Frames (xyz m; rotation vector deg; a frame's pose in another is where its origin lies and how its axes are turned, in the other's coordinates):
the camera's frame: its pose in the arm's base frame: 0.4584 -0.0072 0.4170 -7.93 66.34 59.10
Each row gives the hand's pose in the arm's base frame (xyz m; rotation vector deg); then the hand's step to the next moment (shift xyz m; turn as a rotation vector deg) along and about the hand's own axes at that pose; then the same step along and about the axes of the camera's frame.
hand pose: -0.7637 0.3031 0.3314 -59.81 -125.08 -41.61
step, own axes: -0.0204 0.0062 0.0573 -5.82 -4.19 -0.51
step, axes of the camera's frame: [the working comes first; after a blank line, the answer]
step, axes of the arm's base frame: -0.0008 0.0330 -0.0514 -0.32 -5.42 -4.71

0.0610 -0.0014 -0.0046 0.53 -4.67 -5.44
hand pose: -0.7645 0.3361 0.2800 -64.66 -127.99 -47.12
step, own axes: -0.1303 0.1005 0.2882 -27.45 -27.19 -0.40
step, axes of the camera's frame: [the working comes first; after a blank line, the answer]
step, axes of the arm's base frame: 0.1063 0.1816 -0.2567 -8.02 -27.68 -25.74

0.3165 -0.0776 0.0625 3.93 -19.87 -32.91
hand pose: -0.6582 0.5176 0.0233 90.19 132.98 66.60
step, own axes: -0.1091 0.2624 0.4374 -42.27 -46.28 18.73
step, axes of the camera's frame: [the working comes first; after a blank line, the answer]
step, axes of the arm's base frame: 0.4554 0.1857 -0.1739 -6.42 -33.15 -56.03

0.2602 -0.2965 0.3412 24.98 -36.11 -48.49
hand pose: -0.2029 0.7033 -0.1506 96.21 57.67 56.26
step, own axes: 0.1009 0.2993 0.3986 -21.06 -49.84 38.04
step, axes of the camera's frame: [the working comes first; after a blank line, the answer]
step, axes of the arm's base frame: 0.4583 -0.0999 0.1966 18.00 -18.48 -60.90

-0.2073 -0.3113 0.3446 38.18 -47.61 -25.49
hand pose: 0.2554 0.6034 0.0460 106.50 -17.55 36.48
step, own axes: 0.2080 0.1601 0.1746 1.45 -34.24 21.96
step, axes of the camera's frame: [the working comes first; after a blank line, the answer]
step, axes of the arm's base frame: 0.1407 -0.2021 0.1968 24.29 -7.40 -31.81

-0.2754 -0.1373 0.0682 21.61 -34.45 -1.82
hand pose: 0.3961 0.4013 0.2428 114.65 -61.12 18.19
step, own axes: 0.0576 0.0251 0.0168 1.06 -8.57 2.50
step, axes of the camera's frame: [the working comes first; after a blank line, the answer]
step, axes of the arm's base frame: 0.0129 -0.0532 0.0351 6.95 0.04 -5.70

-0.0596 -0.0253 -0.0061 4.75 -7.30 2.24
